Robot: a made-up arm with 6 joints.
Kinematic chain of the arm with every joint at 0, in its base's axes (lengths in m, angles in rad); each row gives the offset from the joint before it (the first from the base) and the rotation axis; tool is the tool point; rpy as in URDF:
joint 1: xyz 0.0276 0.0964 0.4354 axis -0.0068 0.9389 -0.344
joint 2: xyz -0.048 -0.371 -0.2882 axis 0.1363 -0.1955 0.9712
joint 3: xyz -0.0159 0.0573 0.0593 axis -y
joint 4: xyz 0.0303 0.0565 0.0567 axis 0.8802 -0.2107 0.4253
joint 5: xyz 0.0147 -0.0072 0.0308 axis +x
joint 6: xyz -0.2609 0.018 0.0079 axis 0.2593 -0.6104 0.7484
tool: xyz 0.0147 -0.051 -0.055 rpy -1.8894 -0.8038 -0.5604
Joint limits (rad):
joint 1: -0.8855..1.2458
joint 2: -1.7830..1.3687
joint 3: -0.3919..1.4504
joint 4: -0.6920..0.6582
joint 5: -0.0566..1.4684
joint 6: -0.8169..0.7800
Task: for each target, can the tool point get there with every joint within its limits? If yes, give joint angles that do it. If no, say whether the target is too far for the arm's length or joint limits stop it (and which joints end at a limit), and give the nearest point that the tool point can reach.
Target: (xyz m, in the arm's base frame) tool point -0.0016 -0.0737 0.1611
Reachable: yes | joints -0.4290 -0.4827 0.3216 0.0099 1.0988 0.3664
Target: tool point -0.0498 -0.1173 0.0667
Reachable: yes | joints -0.3491 -0.4416 0.4957 0.3600 1.0146 -0.4419
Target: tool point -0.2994 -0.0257 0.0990
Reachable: yes | joints 0.5810 -0.7943 1.2624 -0.5031 0.6171 -0.6509
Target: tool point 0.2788 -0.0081 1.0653
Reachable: no: joint limits stop it (at a limit: joint 1, joint 2, joint 3, joint 4, joint 5, joint 6) | nearest point 0.3192 -0.0333 0.5559 | short by 0.512 m
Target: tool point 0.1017 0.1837 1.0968
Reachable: no: joint limits stop it (at a limit: joint 1, joint 3, joint 4, joint 5, joint 6) | nearest point -0.1752 -0.0104 0.7221 | short by 0.505 m
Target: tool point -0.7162 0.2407 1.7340
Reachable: no: too far | nearest point -0.4170 -0.0827 0.7847 | short by 1.047 m
